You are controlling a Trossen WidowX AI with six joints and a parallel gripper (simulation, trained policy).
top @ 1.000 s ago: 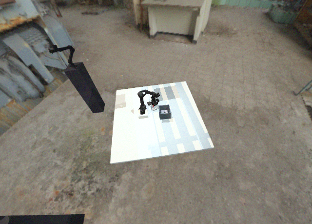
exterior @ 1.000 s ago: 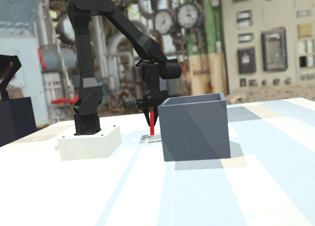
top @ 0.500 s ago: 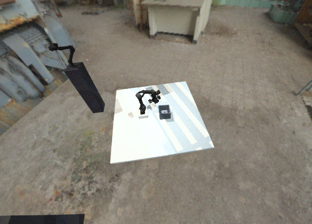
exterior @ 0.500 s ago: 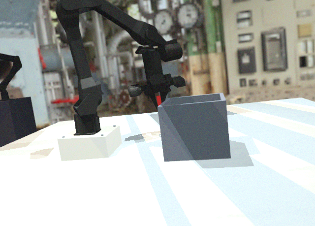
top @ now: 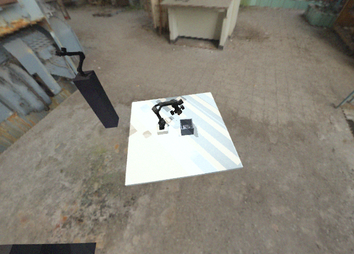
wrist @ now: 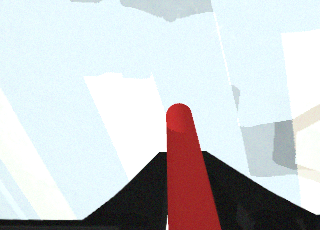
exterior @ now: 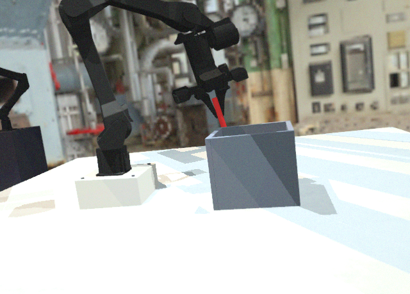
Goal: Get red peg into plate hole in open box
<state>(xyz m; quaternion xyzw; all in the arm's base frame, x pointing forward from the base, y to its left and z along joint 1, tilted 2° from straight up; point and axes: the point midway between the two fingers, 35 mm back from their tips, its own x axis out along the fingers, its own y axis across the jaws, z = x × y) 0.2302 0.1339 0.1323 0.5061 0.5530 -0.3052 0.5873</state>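
The plate is 8 cm ahead of my gripper tip, 18 cm to the right of it and 11 cm below it. The rest, counted from my gripper tip: red peg (1 cm to the right, 1 cm above).
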